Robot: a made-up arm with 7 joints. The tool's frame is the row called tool.
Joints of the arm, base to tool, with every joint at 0 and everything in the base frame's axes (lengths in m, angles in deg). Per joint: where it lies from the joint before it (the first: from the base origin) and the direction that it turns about. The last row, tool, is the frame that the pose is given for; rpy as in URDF.
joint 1: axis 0 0 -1 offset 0.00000 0.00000 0.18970
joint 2: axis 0 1 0 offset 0.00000 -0.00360 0.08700
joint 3: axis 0 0 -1 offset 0.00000 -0.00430 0.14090
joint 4: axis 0 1 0 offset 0.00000 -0.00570 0.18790
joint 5: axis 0 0 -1 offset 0.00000 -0.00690 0.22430
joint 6: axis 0 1 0 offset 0.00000 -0.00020 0.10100
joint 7: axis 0 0 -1 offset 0.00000 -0.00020 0.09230
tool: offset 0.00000 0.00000 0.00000 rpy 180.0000 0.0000 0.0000
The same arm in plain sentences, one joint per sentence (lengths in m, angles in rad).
The arm has seven revolute joints in a row. What follows holds with every joint at zero, and every direction is one of the base frame's.
The first joint sits 0.1897 m along +z from the base frame's origin and turns about -z.
The second joint sits 0.0036 m along -y and 0.0870 m along +z from the first joint and turns about +y.
The third joint sits 0.0043 m along -y and 0.1409 m along +z from the second joint and turns about -z.
The fourth joint sits 0.0057 m along -y and 0.1879 m along +z from the third joint and turns about +y.
The fifth joint sits 0.0069 m along -y and 0.2243 m along +z from the fourth joint and turns about -z.
The sixth joint sits 0.0002 m along -y and 0.1010 m along +z from the fifth joint and turns about +y.
The seventh joint sits 0.0002 m along -y and 0.0923 m along +z from the sixth joint and turns about -z.
The tool frame, which is the frame that the pose is given for, sits at the same point as the seventh joint; its axes are the base frame's turned by roll 3.1416, pitch 0.0000 and yaw 0.0000 rad (as in URDF: about the fixed x, then y, then z).

